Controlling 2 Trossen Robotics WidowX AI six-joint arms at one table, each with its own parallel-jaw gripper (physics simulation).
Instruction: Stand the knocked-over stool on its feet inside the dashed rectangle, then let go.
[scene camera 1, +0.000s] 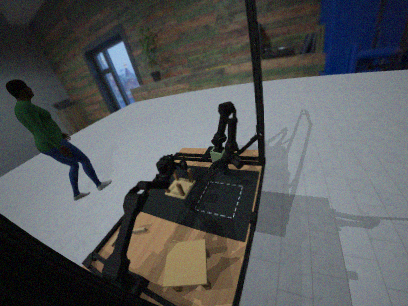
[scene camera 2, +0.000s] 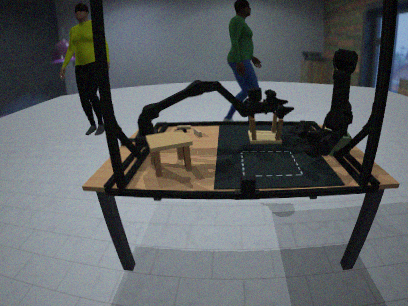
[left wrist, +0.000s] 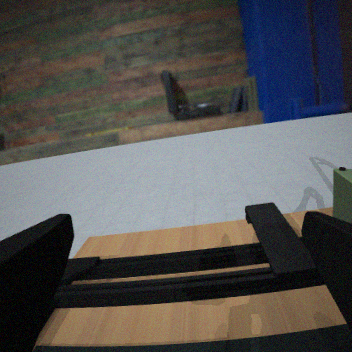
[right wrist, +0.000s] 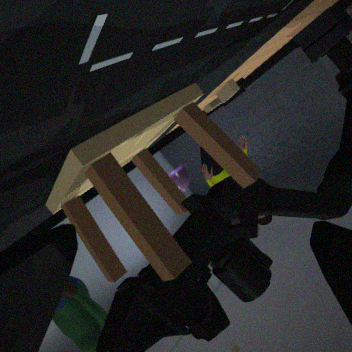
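Observation:
The knocked-over stool (scene camera 1: 176, 191) (scene camera 2: 265, 141) (right wrist: 135, 117) lies upside down on the dark mat, its pale seat down and its brown legs up. It is outside the dashed rectangle (scene camera 1: 242, 186) (scene camera 2: 301, 174) (right wrist: 167, 44), beyond its far side in scene camera 2. My left gripper (scene camera 1: 185, 168) (scene camera 2: 288, 107) (left wrist: 190, 224) is open and empty, just above the stool's legs. My right gripper (scene camera 1: 214, 170) (scene camera 2: 306, 139) is open and empty, low over the mat to the right of the stool in scene camera 2; the stool's legs show ahead of it in the right wrist view.
A larger stool (scene camera 1: 192, 262) (scene camera 2: 170, 141) stands upright on the wooden table part at the left in scene camera 2. A small pale block (scene camera 1: 141, 230) (scene camera 2: 198, 132) lies behind it. A green box (scene camera 1: 216, 154) (scene camera 2: 344, 144) (left wrist: 343, 195) sits by the right arm's base. Black rails and posts edge the table.

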